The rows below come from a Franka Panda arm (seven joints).
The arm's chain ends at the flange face. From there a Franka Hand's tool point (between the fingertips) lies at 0.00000 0.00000 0.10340 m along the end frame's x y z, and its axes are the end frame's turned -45 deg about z.
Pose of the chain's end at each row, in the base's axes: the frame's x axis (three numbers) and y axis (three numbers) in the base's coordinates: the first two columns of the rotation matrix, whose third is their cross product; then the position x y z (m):
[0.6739 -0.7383 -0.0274 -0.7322 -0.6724 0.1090 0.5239 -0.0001 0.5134]
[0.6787 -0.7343 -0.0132 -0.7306 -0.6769 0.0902 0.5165 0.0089 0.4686]
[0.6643 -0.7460 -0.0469 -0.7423 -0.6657 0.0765 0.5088 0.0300 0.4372]
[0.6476 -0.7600 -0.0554 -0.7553 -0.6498 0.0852 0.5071 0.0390 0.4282]
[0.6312 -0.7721 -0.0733 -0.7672 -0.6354 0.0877 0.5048 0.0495 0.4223]
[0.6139 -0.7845 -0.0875 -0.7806 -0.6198 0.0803 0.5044 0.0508 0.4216]
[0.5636 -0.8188 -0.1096 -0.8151 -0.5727 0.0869 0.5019 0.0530 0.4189]
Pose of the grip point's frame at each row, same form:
[0.9943 -0.0466 -0.0964 -0.0412 -0.9975 0.0577 0.5137 -0.0056 0.4107]
[0.9965 -0.0406 -0.0731 -0.0367 -0.9979 0.0544 0.5087 0.0036 0.3656]
[0.9946 -0.0568 -0.0873 -0.0552 -0.9982 0.0209 0.4997 0.0283 0.3342]
[0.9920 -0.0779 -0.0994 -0.0762 -0.9969 0.0211 0.4967 0.0376 0.3253]
[0.9888 -0.0967 -0.1138 -0.0962 -0.9953 0.0102 0.4930 0.0496 0.3196]
[0.9861 -0.1165 -0.1187 -0.1179 -0.9930 -0.0051 0.4923 0.0528 0.3189]
[0.9749 -0.1740 -0.1389 -0.1778 -0.9839 -0.0161 0.4881 0.0572 0.3165]

